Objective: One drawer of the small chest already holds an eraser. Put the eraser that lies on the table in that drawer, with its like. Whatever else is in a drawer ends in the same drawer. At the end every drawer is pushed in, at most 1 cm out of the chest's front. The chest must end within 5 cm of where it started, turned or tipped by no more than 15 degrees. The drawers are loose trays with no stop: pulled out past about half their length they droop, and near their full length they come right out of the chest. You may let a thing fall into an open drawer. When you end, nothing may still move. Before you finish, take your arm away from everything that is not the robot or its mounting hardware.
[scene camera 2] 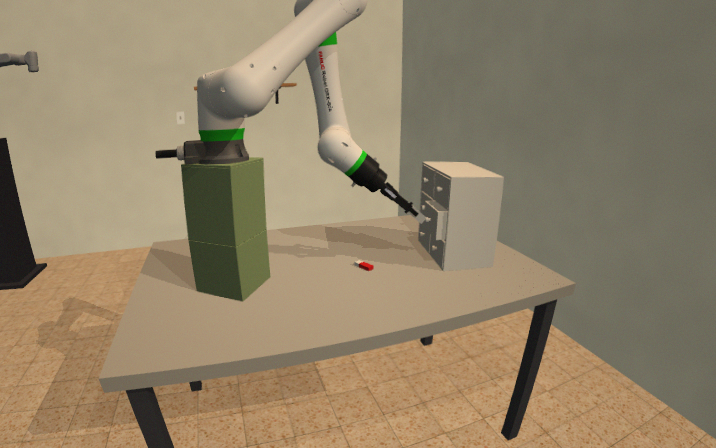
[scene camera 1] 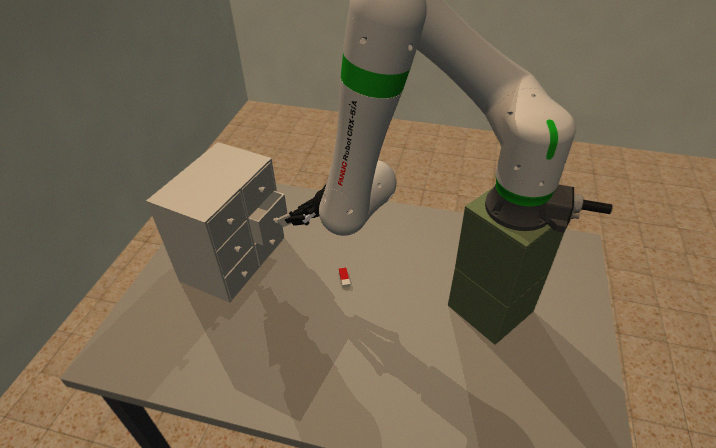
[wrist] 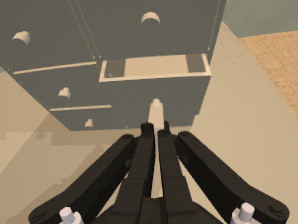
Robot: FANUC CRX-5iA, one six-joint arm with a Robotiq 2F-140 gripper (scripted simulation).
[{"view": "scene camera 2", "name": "gripper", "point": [423, 220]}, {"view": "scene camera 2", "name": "chest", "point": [475, 196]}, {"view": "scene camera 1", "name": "gripper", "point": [281, 222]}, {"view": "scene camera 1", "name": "chest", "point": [181, 209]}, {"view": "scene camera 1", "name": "drawer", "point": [245, 268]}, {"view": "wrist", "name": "gripper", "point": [156, 116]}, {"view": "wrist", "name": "drawer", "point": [99, 117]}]
